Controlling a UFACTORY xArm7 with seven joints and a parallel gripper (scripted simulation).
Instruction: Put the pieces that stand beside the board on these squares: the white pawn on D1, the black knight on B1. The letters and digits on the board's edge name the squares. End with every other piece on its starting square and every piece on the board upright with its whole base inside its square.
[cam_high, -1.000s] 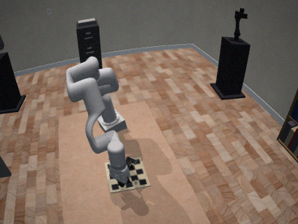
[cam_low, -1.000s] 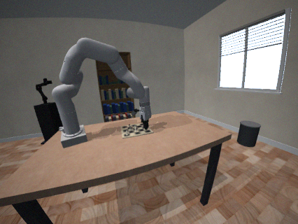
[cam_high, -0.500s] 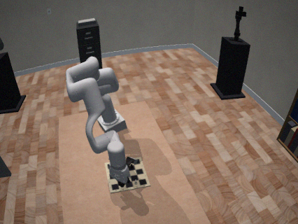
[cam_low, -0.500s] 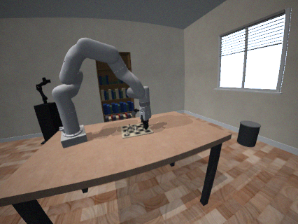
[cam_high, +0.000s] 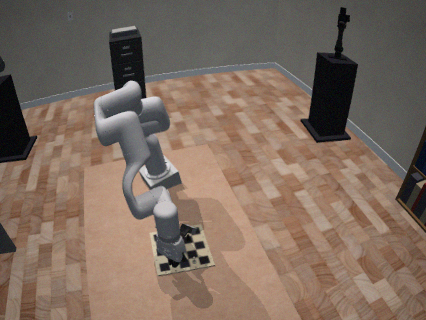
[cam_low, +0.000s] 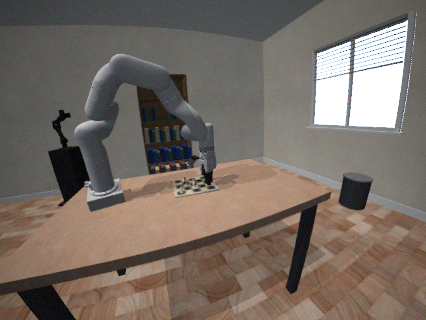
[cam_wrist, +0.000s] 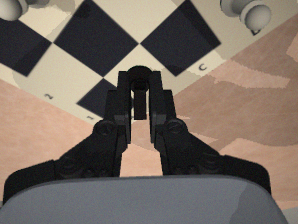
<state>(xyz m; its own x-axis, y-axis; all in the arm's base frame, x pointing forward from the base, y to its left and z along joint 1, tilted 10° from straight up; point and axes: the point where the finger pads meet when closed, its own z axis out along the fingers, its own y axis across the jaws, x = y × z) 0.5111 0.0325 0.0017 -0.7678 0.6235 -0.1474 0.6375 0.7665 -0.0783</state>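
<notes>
My hand is 2 cm above the black knight. From my hand the other things lie so: chessboard: 8 cm behind, 3 cm to the left, 3 cm below.
</notes>
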